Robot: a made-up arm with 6 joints. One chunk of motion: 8 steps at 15 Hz.
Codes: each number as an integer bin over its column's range. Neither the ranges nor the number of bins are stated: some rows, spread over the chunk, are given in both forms.
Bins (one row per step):
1: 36 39 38 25 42 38
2: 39 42 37 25 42 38
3: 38 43 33 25 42 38
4: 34 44 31 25 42 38
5: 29 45 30 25 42 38
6: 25 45 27 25 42 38
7: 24 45 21 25 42 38
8: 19 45 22 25 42 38
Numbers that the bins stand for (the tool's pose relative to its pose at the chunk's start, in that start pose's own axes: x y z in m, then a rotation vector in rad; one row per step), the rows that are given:
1: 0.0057 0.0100 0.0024 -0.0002 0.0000 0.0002
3: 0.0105 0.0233 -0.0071 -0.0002 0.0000 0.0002
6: -0.0205 0.0300 -0.0186 -0.0002 0.0000 0.0002
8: -0.0348 0.0300 -0.0281 -0.0002 0.0000 0.0002
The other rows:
2: 0.0129 0.0200 0.0005 -0.0002 0.0000 0.0002
4: 0.0010 0.0267 -0.0110 -0.0002 0.0000 0.0002
5: -0.0110 0.0300 -0.0129 -0.0002 0.0000 0.0002
7: -0.0229 0.0300 -0.0300 -0.0002 0.0000 0.0002

